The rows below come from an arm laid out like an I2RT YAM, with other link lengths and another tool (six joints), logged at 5 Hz.
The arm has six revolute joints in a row. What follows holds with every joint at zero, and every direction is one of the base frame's.
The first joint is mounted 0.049 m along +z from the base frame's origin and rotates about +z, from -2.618 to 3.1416 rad.
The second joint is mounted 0.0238 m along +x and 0.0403 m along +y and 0.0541 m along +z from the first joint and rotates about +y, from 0 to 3.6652 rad.
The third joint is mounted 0.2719 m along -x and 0.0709 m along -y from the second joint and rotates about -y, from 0 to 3.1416 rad.
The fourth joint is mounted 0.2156 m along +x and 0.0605 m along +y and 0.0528 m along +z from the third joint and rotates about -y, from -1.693 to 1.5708 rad.
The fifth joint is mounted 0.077 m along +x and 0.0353 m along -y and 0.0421 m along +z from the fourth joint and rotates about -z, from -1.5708 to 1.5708 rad.
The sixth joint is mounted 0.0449 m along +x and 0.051 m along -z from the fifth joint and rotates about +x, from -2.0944 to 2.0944 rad.
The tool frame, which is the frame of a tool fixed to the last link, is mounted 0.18 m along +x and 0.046 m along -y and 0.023 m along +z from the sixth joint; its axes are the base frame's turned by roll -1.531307, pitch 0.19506 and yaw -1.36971 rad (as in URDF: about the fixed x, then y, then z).
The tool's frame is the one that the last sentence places.
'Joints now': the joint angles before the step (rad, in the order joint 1, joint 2, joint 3, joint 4, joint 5, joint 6). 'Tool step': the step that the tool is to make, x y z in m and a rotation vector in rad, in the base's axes. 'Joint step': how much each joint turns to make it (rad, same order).
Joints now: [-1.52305, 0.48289, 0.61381, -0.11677, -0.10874, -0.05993]
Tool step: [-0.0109, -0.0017, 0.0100, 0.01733, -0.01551, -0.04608]
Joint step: [-0.00055, 0.03640, 0.06889, -0.04769, 0.04564, 0.01607]
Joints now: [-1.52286, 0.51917, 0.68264, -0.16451, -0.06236, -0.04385]
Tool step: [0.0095, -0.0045, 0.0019, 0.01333, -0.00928, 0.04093]
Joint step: [0.00235, 0.02625, 0.02563, -0.01145, -0.03865, 0.00968]
